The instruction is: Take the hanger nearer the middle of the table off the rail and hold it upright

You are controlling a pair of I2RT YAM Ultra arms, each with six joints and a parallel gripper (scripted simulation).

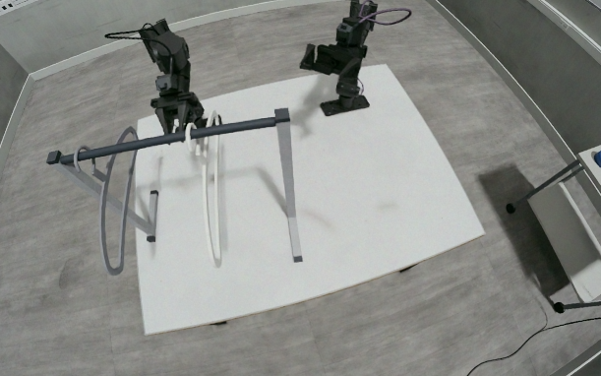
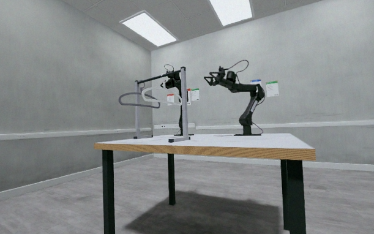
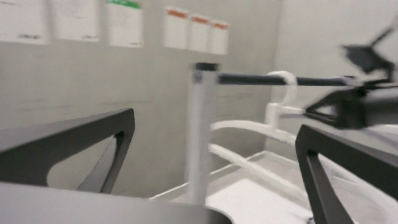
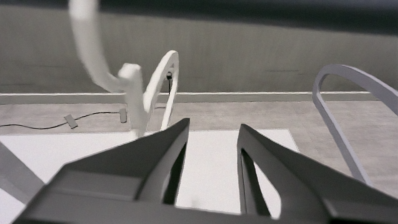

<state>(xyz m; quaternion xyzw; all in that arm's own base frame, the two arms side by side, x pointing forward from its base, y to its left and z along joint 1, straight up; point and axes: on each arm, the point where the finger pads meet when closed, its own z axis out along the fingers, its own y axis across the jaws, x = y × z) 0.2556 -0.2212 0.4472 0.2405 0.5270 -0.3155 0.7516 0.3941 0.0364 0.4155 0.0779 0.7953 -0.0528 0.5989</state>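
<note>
The white hanger is 50 mm to the left of my right hand, 40 mm below it and 40 mm ahead of it.
</note>
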